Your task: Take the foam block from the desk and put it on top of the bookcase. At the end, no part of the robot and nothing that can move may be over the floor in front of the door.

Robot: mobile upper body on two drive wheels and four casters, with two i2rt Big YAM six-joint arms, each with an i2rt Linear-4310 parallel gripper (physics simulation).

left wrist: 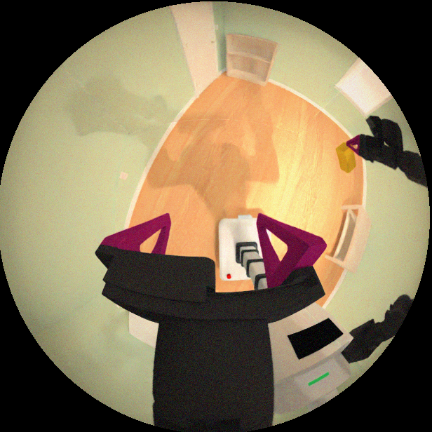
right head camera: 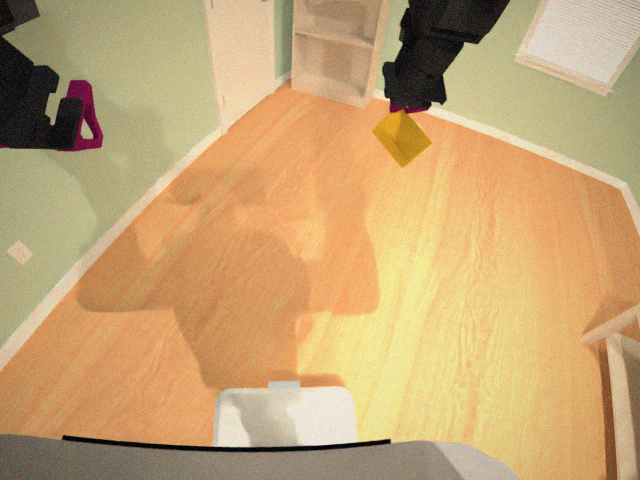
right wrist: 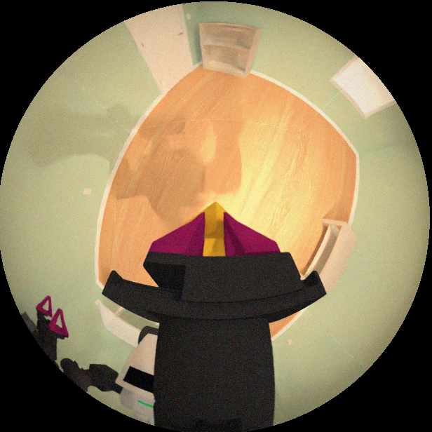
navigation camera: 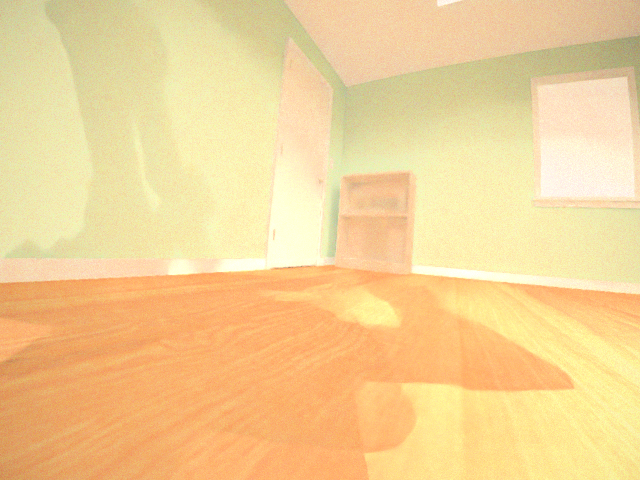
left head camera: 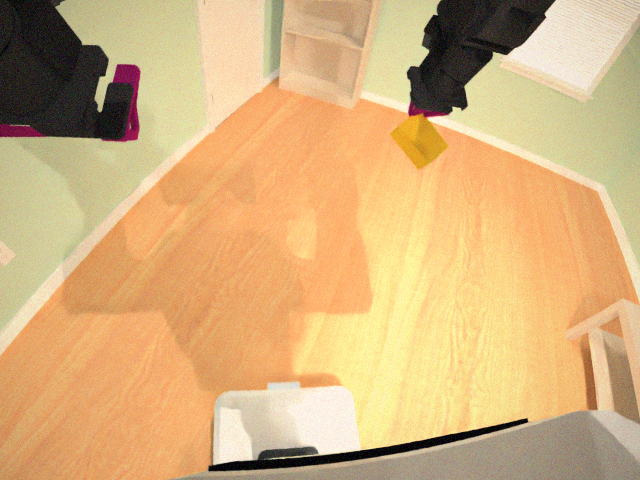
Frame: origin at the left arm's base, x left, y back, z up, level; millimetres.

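Seen in the pictures: left gripper, fingertip midpoint: (right head camera: 64,141) (left head camera: 93,131); right gripper, fingertip midpoint: (right head camera: 396,111) (left head camera: 414,114).
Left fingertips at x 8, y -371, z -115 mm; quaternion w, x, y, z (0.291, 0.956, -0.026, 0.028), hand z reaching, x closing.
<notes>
A point is followed by its place in that frame.
The yellow foam block (left head camera: 419,144) {y -539, x -447, z -234 mm} (right head camera: 402,139) {y -543, x -452, z -231 mm} (left wrist: 346,159) (right wrist: 214,246) is held in the air, with floor behind it in both head views. My right gripper (left head camera: 428,111) (right head camera: 408,108) {y -605, x -451, z -211 mm} (left wrist: 347,143) (right wrist: 213,217) is shut on it. My left gripper (left wrist: 213,217) (right wrist: 54,302) is open and empty. The pale wooden bookcase (left head camera: 317,91) {y -2985, x -624, z -1326 mm} (right head camera: 330,93) {y -2983, x -637, z -1347 mm} (left wrist: 245,76) (right wrist: 225,69) (navigation camera: 412,222) {y -2964, x -1038, z -866 mm} stands in the far corner; its top shows in no view clearly. The door (left head camera: 232,56) {y -2668, x 148, z -893 mm} (right head camera: 242,56) {y -2665, x 149, z -872 mm} (left wrist: 197,45) (right wrist: 162,45) (navigation camera: 299,180) {y -2664, x 150, z -575 mm} is in the wall left of the bookcase. The desk cannot be clearly made out.
A low wooden piece of furniture (left head camera: 602,366) {y -196, x -1988, z -1260 mm} (left wrist: 360,235) (right wrist: 340,255) stands at the right. A window (left head camera: 578,41) {y -2373, x -2613, z -222 mm} (navigation camera: 584,139) {y -2406, x -2542, z -1 mm} is in the wall right of the bookcase. My white base (left head camera: 330,413) {y -216, x -388, z -1150 mm} (right head camera: 330,413) {y -217, x -393, z -1149 mm} shows at the bottom of the head views. My shadow lies on the floor ahead.
</notes>
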